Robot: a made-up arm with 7 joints. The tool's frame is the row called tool. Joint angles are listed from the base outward. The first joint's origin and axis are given. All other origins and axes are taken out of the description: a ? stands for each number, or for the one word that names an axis. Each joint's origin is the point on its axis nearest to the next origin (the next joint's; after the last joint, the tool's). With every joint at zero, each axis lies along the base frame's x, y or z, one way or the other. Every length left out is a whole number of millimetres.
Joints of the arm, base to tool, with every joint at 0 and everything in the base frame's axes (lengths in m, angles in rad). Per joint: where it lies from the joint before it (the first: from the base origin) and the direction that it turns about. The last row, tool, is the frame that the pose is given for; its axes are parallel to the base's.
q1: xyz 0 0 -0.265 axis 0 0 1
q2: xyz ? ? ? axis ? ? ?
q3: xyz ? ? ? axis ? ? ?
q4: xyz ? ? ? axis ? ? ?
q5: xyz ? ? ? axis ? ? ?
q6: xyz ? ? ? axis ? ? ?
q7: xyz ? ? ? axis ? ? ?
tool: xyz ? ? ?
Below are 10 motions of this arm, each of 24 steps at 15 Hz.
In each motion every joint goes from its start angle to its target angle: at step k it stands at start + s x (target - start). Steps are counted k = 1, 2, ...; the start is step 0. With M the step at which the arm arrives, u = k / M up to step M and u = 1 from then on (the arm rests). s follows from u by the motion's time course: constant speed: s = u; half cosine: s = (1 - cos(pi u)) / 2; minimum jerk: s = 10 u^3 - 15 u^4 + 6 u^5.
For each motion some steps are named. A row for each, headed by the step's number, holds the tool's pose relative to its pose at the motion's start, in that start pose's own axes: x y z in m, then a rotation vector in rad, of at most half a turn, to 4 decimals.
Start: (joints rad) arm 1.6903 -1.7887 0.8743 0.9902 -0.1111 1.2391 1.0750
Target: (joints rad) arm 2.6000 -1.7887 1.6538 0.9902 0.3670 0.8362 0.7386
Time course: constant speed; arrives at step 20
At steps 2, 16, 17, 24:
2: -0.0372 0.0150 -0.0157 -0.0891 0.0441 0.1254
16: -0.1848 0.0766 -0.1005 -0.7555 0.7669 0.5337
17: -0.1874 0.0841 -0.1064 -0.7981 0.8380 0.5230
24: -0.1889 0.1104 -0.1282 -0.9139 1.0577 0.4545

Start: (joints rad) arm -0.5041 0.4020 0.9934 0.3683 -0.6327 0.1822 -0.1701
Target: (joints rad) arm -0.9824 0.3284 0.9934 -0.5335 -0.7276 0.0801 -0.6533
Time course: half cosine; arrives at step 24
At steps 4, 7, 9, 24:
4: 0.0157 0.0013 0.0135 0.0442 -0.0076 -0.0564
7: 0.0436 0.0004 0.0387 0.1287 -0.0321 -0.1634
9: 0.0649 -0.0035 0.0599 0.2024 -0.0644 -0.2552
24: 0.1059 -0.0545 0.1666 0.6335 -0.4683 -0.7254

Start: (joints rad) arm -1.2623 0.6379 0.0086 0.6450 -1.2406 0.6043 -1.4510
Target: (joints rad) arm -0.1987 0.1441 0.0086 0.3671 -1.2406 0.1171 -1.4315
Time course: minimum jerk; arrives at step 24
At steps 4, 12, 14, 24:
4: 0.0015 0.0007 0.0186 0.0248 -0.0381 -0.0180
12: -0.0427 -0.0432 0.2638 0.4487 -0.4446 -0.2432
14: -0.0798 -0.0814 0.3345 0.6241 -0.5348 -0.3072
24: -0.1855 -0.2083 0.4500 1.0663 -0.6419 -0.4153

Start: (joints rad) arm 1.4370 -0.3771 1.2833 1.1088 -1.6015 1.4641 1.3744
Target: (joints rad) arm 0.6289 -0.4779 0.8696 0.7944 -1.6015 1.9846 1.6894
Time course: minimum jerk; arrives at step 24
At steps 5, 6, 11, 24:
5: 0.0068 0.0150 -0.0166 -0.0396 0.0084 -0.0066
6: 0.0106 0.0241 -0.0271 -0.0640 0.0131 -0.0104
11: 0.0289 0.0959 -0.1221 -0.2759 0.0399 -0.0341
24: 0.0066 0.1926 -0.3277 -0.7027 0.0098 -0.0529

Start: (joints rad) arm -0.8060 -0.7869 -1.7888 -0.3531 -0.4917 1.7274 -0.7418
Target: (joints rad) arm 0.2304 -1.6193 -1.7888 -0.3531 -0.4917 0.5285 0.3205
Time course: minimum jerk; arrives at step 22
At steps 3, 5, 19, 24:
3: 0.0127 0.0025 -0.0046 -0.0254 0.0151 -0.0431
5: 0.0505 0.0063 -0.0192 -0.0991 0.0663 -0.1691
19: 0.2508 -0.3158 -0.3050 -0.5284 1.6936 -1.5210
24: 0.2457 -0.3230 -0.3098 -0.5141 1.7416 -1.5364

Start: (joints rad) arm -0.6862 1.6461 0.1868 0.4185 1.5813 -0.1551 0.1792
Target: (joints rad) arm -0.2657 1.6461 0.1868 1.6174 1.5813 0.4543 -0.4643
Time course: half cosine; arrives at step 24
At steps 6, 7, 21, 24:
6: 0.0314 -0.0166 0.0165 0.1065 -0.0612 -0.1238
7: 0.0408 -0.0235 0.0213 0.1394 -0.0843 -0.1644
21: 0.1046 -0.1653 0.0460 0.4324 -0.5882 -0.6871
24: 0.1041 -0.1723 0.0450 0.4352 -0.6185 -0.7055

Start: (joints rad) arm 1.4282 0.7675 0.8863 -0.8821 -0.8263 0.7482 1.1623
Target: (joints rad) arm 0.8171 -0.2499 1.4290 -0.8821 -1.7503 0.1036 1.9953
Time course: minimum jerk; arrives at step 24
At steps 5, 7, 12, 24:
5: -0.0012 0.0178 -0.0044 -0.1090 -0.0842 -0.0255
7: -0.0002 0.0385 -0.0103 -0.2555 -0.1985 -0.0698
12: 0.0206 0.0841 -0.0119 -0.8047 -0.6424 -0.3498
24: -0.0004 0.1086 0.0732 -1.4246 -1.2374 -1.0177

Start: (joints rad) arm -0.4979 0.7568 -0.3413 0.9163 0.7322 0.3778 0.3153
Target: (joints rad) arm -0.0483 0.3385 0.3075 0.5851 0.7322 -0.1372 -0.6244
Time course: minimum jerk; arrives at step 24
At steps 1, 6, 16, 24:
1: -0.0002 -0.0002 0.0003 0.0011 0.0005 0.0004
6: -0.0204 -0.0309 0.0488 0.1671 0.0865 0.0578
16: 0.0015 -0.3234 0.2030 1.0780 0.8220 0.2917
24: 0.0440 -0.3993 0.1902 1.2660 1.0980 0.2800

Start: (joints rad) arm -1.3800 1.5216 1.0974 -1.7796 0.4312 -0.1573 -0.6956
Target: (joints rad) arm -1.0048 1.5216 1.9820 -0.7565 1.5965 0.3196 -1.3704
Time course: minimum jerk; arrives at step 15
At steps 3, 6, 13, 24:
3: 0.0105 -0.0146 -0.0125 0.0041 -0.0340 -0.0194
6: 0.0671 -0.0782 -0.0514 0.0607 -0.2296 -0.1334
13: 0.1906 -0.2033 -0.0752 0.5485 -0.9994 -0.4681
24: 0.1932 -0.2056 -0.0761 0.5699 -1.0263 -0.4757

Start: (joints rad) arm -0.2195 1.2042 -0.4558 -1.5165 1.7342 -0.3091 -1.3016
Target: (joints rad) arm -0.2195 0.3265 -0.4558 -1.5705 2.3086 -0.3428 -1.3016
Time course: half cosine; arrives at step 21
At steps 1, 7, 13, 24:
1: -0.0001 0.0004 -0.0020 0.0028 0.0050 -0.0024
7: -0.0138 0.0230 -0.0886 0.1107 0.2324 -0.1026
13: -0.0827 0.0866 -0.2291 0.2317 0.6671 -0.2528
24: -0.1676 0.1485 -0.3077 0.2605 1.0035 -0.3324

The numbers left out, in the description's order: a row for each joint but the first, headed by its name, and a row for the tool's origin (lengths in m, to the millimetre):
q2: xyz -0.007 0.023 0, axis 0 -1 0
q3: xyz -0.181 0 0.01, axis 0 0 -1
q4: xyz -0.254 0.01 0, axis -1 0 0
q5: xyz 0 0.126 0.068, axis 0 1 0
q6: xyz 0.126 0 -0.062, axis 0 -1 0
q7: xyz -0.045 0 -0.106, axis -1 0 0
tool: xyz 0 0.185 0.117

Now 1 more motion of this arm.
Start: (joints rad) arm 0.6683 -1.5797 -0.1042 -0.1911 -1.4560 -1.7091 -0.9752
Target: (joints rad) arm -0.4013 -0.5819 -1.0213 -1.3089 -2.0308 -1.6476 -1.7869
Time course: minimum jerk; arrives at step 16
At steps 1, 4, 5, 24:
1: -0.0013 -0.0016 0.0018 0.0056 0.0010 0.0048
4: -0.0463 -0.0884 0.0741 0.2626 0.0525 0.2192
5: -0.0628 -0.1672 0.1159 0.4542 0.0978 0.3737
24: 0.4016 -0.6519 -0.0553 2.0091 0.9817 1.6674

